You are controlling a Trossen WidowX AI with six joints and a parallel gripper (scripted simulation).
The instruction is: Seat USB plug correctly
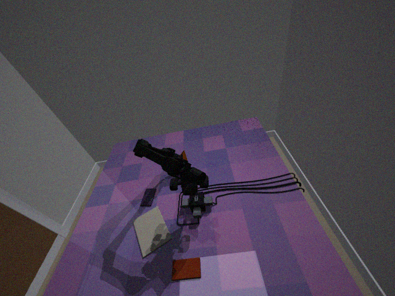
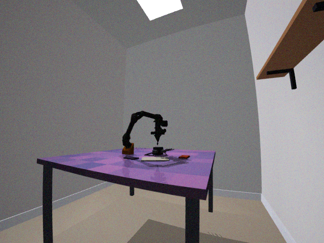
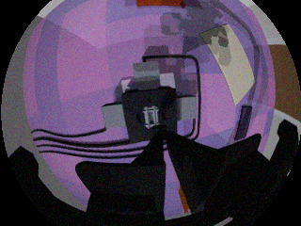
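My gripper tip is 2 cm above the USB plug. From my gripper tip the other things lie so: white sheet: 7 cm ahead, 27 cm to the right, 13 cm below; red card: 29 cm ahead, 9 cm to the right, 13 cm below.
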